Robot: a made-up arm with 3 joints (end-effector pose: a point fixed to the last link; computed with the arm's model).
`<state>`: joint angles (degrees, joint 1 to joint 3).
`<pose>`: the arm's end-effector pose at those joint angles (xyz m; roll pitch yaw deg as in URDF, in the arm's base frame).
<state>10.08 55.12 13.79</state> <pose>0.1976 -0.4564 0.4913 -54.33 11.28 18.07</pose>
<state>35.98 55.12 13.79</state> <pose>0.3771 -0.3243 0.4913 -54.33 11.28 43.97</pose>
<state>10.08 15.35 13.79</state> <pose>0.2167 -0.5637 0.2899 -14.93 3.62 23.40</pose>
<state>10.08 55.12 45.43</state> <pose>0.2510 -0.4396 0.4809 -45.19 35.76 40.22</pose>
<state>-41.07 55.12 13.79</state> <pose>-0.2315 -0.4402 0.4913 -54.33 11.28 -33.08</pose>
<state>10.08 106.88 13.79</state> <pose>0.1481 -0.1780 0.5715 -107.35 13.18 6.00</pose>
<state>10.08 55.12 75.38</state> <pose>0.2857 -0.4117 0.4503 -19.90 52.54 75.56</pose>
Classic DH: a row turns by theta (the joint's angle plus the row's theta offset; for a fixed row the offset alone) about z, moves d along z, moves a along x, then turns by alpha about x. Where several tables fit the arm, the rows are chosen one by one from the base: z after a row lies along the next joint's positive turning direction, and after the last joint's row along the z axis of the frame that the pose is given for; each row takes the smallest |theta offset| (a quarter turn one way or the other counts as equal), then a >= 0, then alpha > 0; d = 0 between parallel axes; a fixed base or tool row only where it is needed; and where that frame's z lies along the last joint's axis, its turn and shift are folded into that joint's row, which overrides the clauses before.
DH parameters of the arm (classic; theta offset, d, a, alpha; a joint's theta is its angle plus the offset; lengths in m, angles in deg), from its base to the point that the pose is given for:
joint 1: -90 0.24 0.26 90
joint 2: 0 -0.12 0.23 -90
joint 3: -16.7 0 0.1044 0
tool (fixed): 106.7 -0.04 0 0

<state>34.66 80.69 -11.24</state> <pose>0.2584 -0.2488 0.5515 -80.51 -11.09 32.82</pose>
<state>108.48 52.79 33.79</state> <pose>0.4182 0.2986 0.4785 -47.58 26.29 130.51</pose>
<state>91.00 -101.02 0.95</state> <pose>0.1559 0.0944 -0.0767 101.02 -0.93 90.82</pose>
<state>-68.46 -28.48 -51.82</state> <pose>-0.4350 -0.1963 0.0769 18.54 22.01 -116.64</pose>
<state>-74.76 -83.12 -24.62</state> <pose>-0.2348 -0.1169 -0.0710 82.44 24.43 -77.90</pose>
